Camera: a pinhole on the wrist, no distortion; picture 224 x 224 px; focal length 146.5 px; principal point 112.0 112.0 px. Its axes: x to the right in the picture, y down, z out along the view. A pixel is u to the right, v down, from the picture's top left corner.
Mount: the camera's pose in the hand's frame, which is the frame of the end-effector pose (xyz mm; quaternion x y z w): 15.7 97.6 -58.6 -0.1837 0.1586 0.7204 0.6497
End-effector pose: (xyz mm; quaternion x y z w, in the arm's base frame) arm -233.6 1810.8 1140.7 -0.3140 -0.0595 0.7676 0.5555
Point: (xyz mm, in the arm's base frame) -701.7 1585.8 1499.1
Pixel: 100.7 173.4
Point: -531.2 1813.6 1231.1
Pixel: 89.4 103.3
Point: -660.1 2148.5 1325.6
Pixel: 37.9 19.4
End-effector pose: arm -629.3 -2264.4 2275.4 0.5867 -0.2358 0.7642 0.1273
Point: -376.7 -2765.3 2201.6
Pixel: 104.2 134.3
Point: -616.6 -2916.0 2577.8
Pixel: 136.8 17.7
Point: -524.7 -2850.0 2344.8
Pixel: 132.0 83.3
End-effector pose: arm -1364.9 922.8 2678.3 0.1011 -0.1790 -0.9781 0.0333
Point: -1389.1 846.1 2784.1
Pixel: 49.2 113.6
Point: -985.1 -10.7 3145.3
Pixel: outside the picture
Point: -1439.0 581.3 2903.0
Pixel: 207.0 68.9
